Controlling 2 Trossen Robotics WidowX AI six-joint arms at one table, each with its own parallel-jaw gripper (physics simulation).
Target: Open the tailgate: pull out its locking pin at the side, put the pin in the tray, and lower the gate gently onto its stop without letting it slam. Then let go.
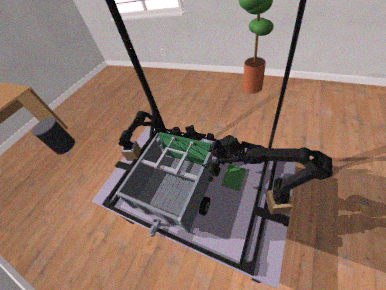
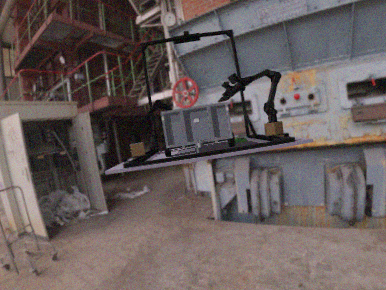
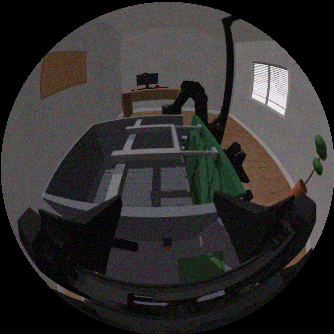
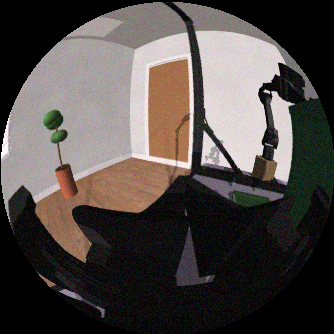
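A grey trailer stands on the table. Its green tailgate is at the far end and leans outward. A small dark pin with an orange tip sticks out low on the trailer's side wall. The green tray lies flat beside the trailer. My left gripper is open and empty, above the side wall near the tailgate's corner. My right gripper is shut on nothing, behind the tailgate.
Black frame posts rise at the table's back. Tan arm bases sit at both sides. The trailer has a wheel and a hitch at the near end. A potted plant stands on the floor.
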